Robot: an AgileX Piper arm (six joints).
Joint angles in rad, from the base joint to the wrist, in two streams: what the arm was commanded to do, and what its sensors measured. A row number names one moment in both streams.
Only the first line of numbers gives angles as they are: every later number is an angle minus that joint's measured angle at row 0.
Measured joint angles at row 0:
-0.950, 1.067, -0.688, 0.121, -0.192, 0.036
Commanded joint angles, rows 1 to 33:
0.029, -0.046, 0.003, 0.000, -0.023, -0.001
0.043, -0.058, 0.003, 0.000, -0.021, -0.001
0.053, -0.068, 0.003, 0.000, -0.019, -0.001
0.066, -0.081, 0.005, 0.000, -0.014, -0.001
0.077, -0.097, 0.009, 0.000, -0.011, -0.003
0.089, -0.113, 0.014, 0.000, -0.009, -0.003
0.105, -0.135, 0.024, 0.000, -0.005, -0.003
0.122, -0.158, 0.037, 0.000, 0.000, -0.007
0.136, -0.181, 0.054, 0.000, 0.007, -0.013
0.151, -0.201, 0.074, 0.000, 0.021, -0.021
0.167, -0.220, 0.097, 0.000, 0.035, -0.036
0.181, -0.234, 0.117, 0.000, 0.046, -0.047
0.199, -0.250, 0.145, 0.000, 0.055, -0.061
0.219, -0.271, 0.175, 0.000, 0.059, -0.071
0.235, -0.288, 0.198, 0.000, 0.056, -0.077
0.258, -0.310, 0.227, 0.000, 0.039, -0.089
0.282, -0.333, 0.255, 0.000, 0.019, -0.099
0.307, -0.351, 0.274, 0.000, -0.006, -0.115
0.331, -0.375, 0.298, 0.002, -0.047, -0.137
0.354, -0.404, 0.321, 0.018, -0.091, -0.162
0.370, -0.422, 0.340, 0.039, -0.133, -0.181
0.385, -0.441, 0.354, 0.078, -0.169, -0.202
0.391, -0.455, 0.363, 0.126, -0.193, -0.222
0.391, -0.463, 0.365, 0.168, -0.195, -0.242
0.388, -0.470, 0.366, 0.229, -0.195, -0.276
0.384, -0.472, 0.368, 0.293, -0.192, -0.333
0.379, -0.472, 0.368, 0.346, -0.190, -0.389
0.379, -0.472, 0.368, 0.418, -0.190, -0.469
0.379, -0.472, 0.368, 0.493, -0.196, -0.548
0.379, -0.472, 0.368, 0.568, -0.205, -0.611
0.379, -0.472, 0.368, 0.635, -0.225, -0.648
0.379, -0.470, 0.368, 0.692, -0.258, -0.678
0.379, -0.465, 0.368, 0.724, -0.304, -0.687
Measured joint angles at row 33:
0.383, -0.462, 0.368, 0.503, -0.169, -0.538
